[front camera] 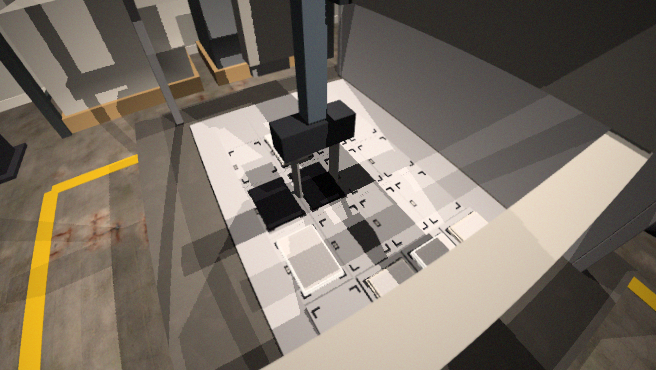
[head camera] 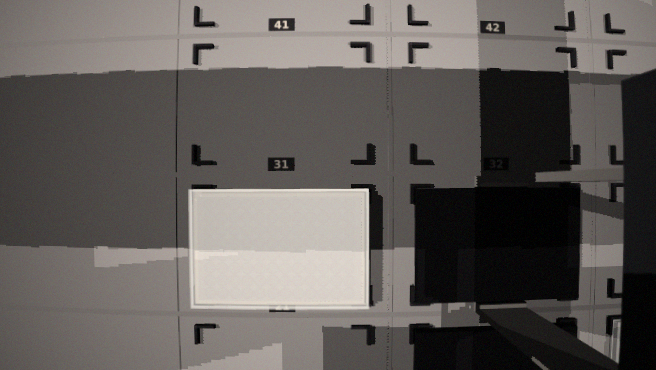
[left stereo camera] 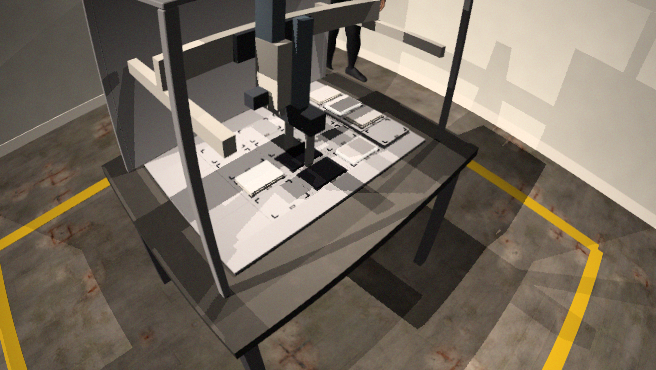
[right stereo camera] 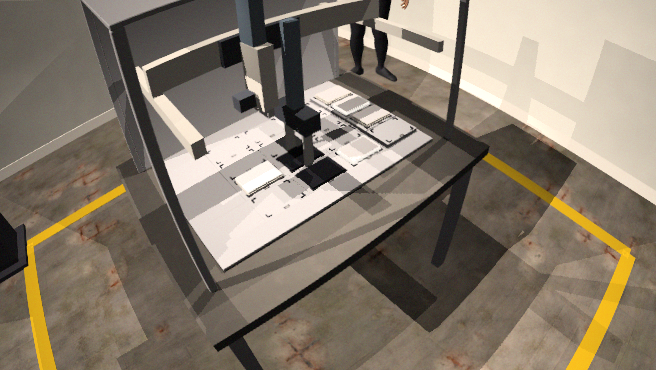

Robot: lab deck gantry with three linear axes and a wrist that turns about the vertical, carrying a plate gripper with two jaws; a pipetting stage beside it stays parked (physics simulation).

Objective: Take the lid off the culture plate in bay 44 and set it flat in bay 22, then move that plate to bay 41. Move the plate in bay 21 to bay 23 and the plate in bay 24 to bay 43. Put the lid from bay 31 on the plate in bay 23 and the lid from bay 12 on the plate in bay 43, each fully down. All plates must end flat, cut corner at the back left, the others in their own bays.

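Frame: origin at the robot's base, x ahead, y left, z up, level; centimetres.
Where they show: gripper, between the fingertips: (front camera: pixel 316 184) (head camera: pixel 497 243) (left stereo camera: pixel 298 156) (right stereo camera: pixel 300 156); robot's base, origin of its link: (front camera: pixel 229 153) (left stereo camera: pixel 274 217) (right stereo camera: pixel 268 216).
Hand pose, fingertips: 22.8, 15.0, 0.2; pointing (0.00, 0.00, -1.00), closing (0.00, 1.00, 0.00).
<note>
Each offset is from my fingertips to the top centre of the thing, as dx, dy, dz. "pt": to the spot under its first point.
My gripper (front camera: pixel 317 186) (left stereo camera: pixel 300 155) is down over bay 22. Its jaws sit against the front and back edges of a black lid {+0.0, +0.0, +0.6} (front camera: pixel 326 192) (head camera: pixel 525 245) lying flat there, and look shut on it. A black lid {+0.0, -10.7, +0.6} (front camera: pixel 276 205) (left stereo camera: pixel 322 172) lies in bay 12. A white plate {-16.4, +0.0, +1.5} (head camera: pixel 280 245) (left stereo camera: pixel 259 177) lies flat in bay 21. In the front view, pale plates sit in bay 24 {pt +29.2, -0.4, +2.7} (front camera: pixel 392 280), bay 34 {pt +28.8, +10.4, +2.7} (front camera: pixel 434 250) and bay 44 {pt +28.8, +21.0, +2.7} (front camera: pixel 469 226); the beam partly hides them. No lid shows in bay 31 {pt -16.5, +10.5, -0.2} (head camera: pixel 280 105).
A white, clear-rimmed piece {+16.4, -10.7, +1.3} (front camera: pixel 311 260) (left stereo camera: pixel 356 150) lies in bay 13. The parked pipetting stage (left stereo camera: pixel 272 70) (right stereo camera: pixel 257 75) stands beside the gripper's column. A pale beam (front camera: pixel 450 270) crosses the near part of the front view. Dark shadows lie across the deck.
</note>
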